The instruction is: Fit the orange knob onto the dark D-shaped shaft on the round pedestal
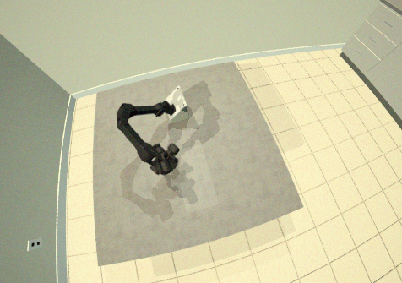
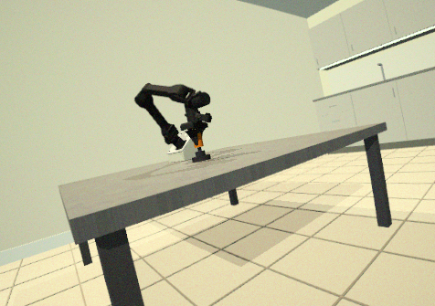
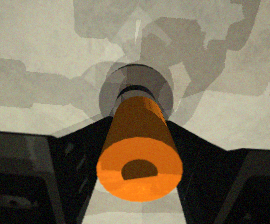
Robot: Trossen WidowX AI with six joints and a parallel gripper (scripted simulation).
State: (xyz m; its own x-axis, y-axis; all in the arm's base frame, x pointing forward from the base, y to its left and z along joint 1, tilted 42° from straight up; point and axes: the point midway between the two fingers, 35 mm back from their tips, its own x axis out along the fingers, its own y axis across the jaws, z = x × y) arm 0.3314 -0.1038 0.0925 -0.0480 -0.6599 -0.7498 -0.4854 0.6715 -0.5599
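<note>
My gripper tip is now 2 cm below the orange knob. Round my gripper tip: round pedestal 4 cm below.
</note>
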